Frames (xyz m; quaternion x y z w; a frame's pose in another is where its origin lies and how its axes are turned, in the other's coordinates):
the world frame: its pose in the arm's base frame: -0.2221 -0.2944 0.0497 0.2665 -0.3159 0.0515 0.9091
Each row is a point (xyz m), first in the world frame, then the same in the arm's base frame.
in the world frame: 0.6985 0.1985 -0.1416
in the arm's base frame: 0.3587 -0.1041 0.4666
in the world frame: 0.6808 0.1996 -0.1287
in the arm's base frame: 0.3373 -0.1085 0.4649
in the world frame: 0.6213 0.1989 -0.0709
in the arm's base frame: 0.2586 -0.1346 0.4669
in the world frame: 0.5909 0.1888 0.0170
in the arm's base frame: 0.1890 -0.1864 0.5019
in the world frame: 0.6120 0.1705 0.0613
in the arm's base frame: 0.1863 -0.2265 0.5355
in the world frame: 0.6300 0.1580 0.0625
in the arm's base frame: 0.2032 -0.2391 0.5414
